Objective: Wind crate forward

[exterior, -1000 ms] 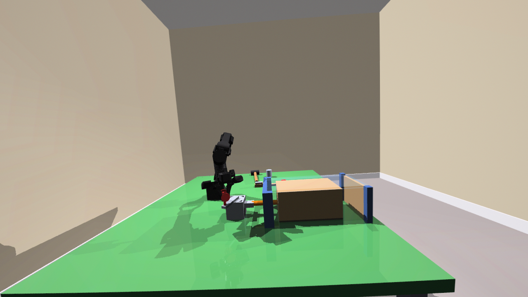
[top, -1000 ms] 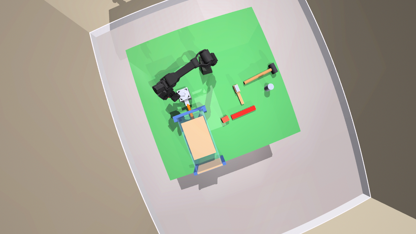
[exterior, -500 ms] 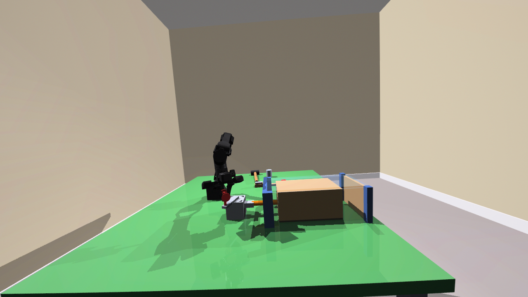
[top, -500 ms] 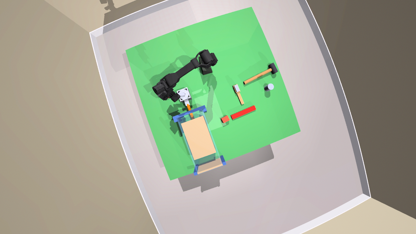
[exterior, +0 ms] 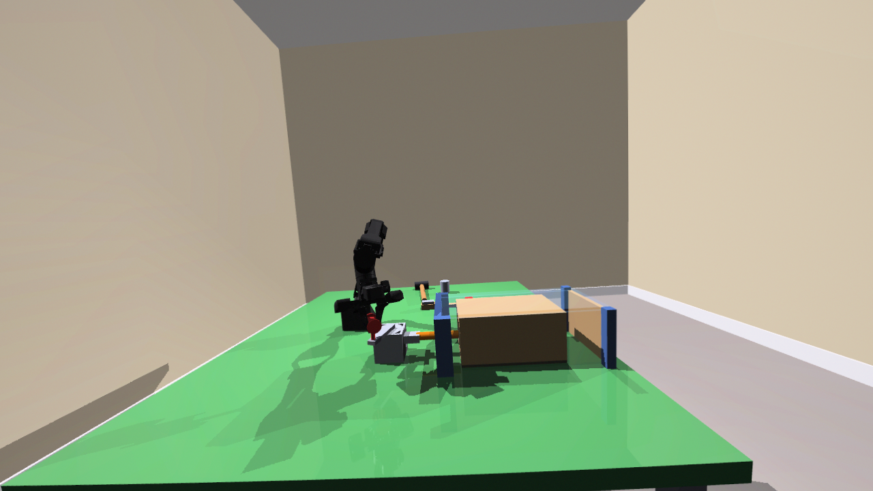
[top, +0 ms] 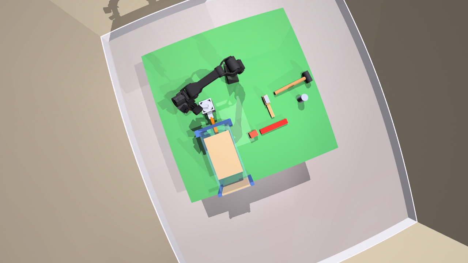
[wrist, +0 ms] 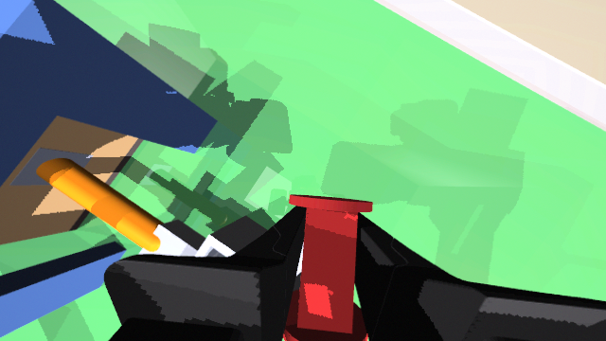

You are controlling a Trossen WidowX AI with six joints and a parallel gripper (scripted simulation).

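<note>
Right now the winch handle is 50 mm to the left of my gripper tip, 30 mm below it and 10 mm behind it. Also, from my gripper tip: blue steel frame: 160 mm ahead, 140 mm to the left, 20 mm below; winch: 100 mm to the left, 100 mm below, 20 mm behind; red knob: 20 mm to the left, 10 mm behind.
</note>
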